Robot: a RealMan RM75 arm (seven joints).
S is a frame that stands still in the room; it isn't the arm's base.
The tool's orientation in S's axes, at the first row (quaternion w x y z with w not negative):
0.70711, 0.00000, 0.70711, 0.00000
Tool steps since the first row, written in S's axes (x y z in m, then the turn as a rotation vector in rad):
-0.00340, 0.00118, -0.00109, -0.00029, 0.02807, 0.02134
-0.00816, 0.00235, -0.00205, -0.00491, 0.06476, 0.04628
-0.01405, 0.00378, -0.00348, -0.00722, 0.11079, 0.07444
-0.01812, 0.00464, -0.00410, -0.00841, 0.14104, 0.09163
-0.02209, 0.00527, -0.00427, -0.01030, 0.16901, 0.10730
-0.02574, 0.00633, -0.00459, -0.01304, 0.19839, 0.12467
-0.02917, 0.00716, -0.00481, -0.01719, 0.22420, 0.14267
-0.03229, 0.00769, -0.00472, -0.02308, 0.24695, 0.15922
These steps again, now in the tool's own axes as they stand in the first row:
0.00109, 0.00118, -0.00340, -0.02134, 0.02807, -0.00029
0.00205, 0.00235, -0.00816, -0.04628, 0.06476, -0.00491
0.00348, 0.00378, -0.01405, -0.07444, 0.11079, -0.00722
0.00410, 0.00464, -0.01812, -0.09163, 0.14104, -0.00841
0.00427, 0.00527, -0.02209, -0.10730, 0.16901, -0.01030
0.00459, 0.00633, -0.02574, -0.12467, 0.19839, -0.01304
0.00481, 0.00716, -0.02917, -0.14267, 0.22420, -0.01719
0.00472, 0.00769, -0.03229, -0.15922, 0.24695, -0.02308

